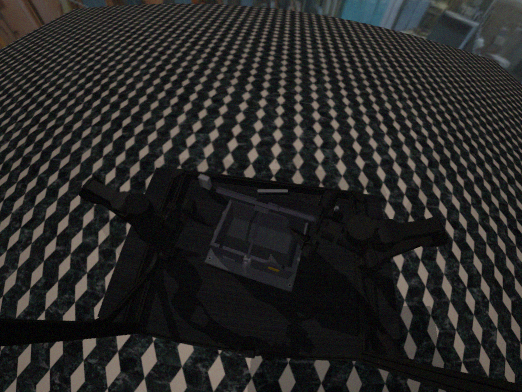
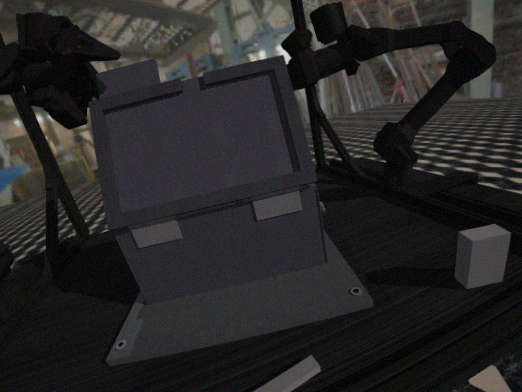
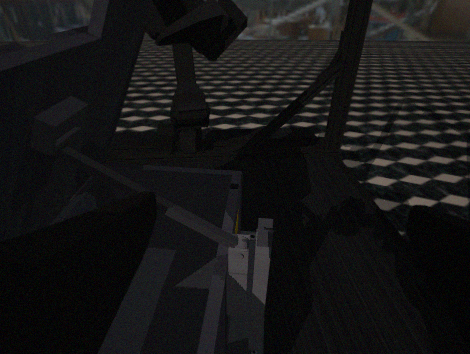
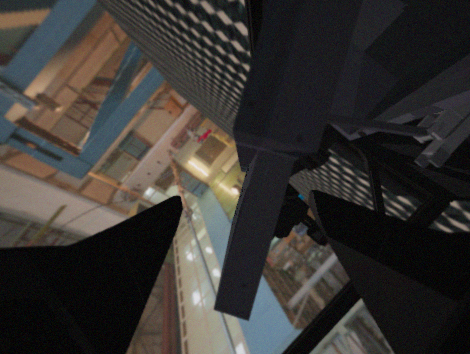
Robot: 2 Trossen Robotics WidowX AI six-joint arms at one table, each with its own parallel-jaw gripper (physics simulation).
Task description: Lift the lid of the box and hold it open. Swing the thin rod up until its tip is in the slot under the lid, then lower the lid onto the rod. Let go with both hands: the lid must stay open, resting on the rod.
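Where they show: left gripper, fingertip midpoint: [image 1: 206, 240] [image 3: 280, 210]; right gripper, fingertip midpoint: [image 1: 291, 212] [image 2: 135, 79] [image 3: 117, 1]; left arm's base, origin of the base link: [image 1: 155, 238] [image 2: 398, 183] [image 4: 331, 134]; right arm's base, origin of the base link: [image 1: 364, 264] [image 2: 7, 313] [image 3: 191, 147].
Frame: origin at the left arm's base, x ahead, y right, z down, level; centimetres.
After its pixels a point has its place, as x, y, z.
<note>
The grey box [image 1: 252, 249] @[42.4, -1.9, 0.7] [image 2: 228, 249] @[46.1, -14.2, -6.2] stands on its base plate [image 2: 252, 311] @[45.6, -21.2, 0.7] on the dark table. Its lid [image 2: 197, 144] @[46.0, -10.6, -22.6] [image 1: 263, 205] @[44.4, -5.6, -32.0] is raised steeply. The thin rod [image 3: 198, 223] @[41.7, 2.9, -18.0] slants up from its pivot at the box's front edge towards the lid; its upper tip is lost in shadow. My right gripper [image 4: 244, 199] @[52.4, -3.3, -34.2] [image 2: 80, 89] is open, with the lid's tab [image 4: 255, 228] @[58.4, -1.9, -34.1] [image 2: 129, 75] @[53.1, -3.1, -35.1] between its spread fingers, untouched. My left gripper [image 3: 280, 210] @[29.7, 6.4, -28.9] [image 2: 294, 62] is open and empty above the box, beside the lid's other edge.
A small light bar [image 1: 272, 190] @[48.2, -32.7, 0.9] [image 2: 294, 373] @[43.7, -31.9, 0.9] lies loose on the table behind the box. A small light block [image 1: 204, 181] @[15.8, -29.4, -4.5] sits at the table's back left. Dark frame posts [image 2: 314, 128] @[3.7, 35.3, -13.7] [image 3: 346, 70] @[87.8, 35.4, -19.8] stand behind the box. The floor is checkered.
</note>
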